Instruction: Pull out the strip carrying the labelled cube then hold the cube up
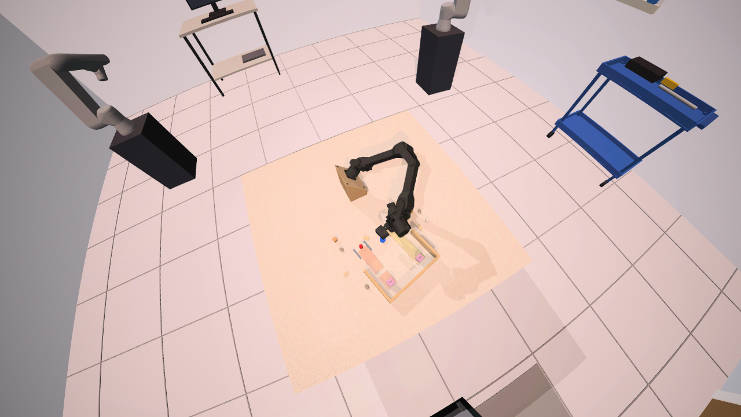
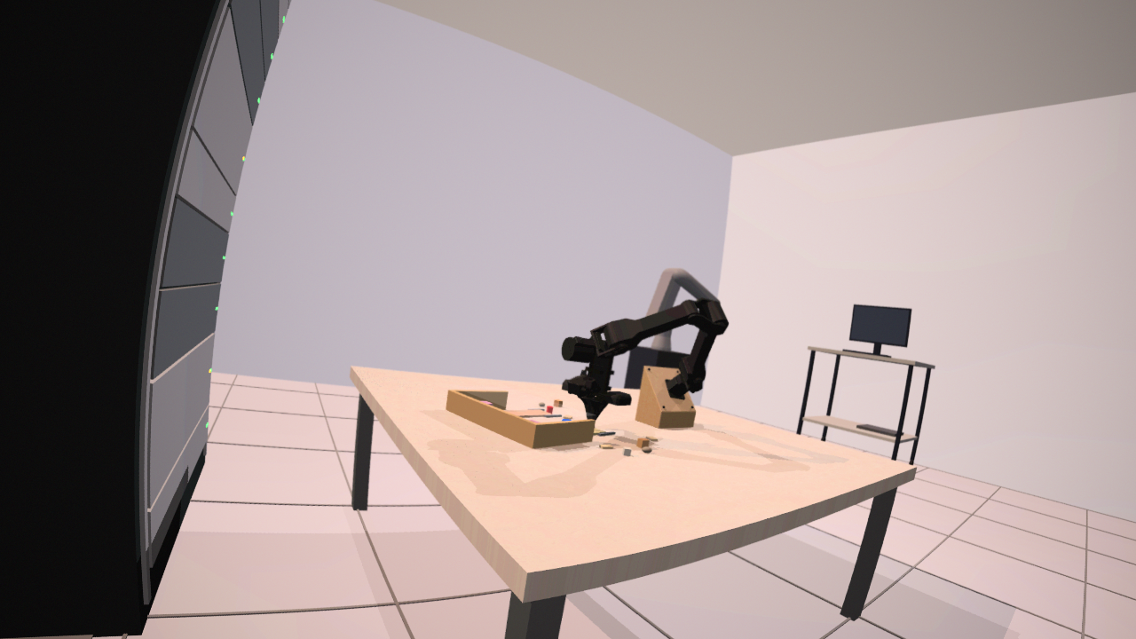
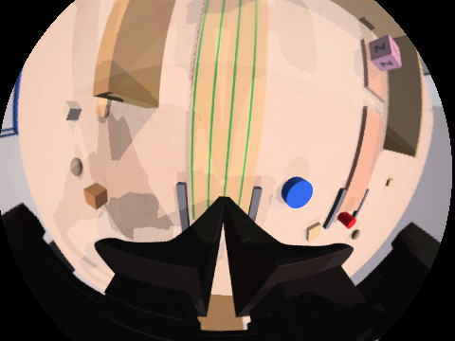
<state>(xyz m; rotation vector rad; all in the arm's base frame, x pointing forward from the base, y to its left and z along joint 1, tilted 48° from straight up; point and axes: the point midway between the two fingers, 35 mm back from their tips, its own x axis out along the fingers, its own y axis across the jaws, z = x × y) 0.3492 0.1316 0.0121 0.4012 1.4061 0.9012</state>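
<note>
The blue disc lies 7 cm to the right of my gripper tip, 3 cm ahead of it and 1 cm below it. Round my gripper tip: red piece 19 cm to the right, 2 cm ahead, 1 cm below.
</note>
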